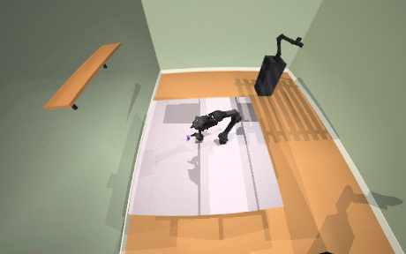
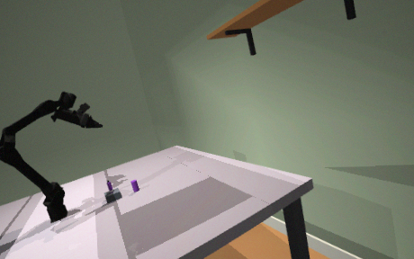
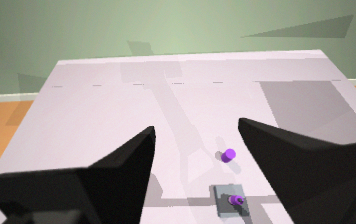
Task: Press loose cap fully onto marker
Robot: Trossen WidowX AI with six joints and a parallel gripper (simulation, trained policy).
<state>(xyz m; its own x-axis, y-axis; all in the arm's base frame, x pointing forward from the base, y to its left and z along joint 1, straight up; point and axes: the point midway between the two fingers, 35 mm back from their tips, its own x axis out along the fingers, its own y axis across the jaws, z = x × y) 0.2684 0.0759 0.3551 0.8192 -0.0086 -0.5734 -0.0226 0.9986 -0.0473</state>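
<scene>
Right now the purple cap is 50 mm ahead of my gripper tip, 130 mm to the right of it and 310 mm below it. The rest, counted from my gripper tip: grey holder block 50 mm behind, 110 mm to the right, 320 mm below.
</scene>
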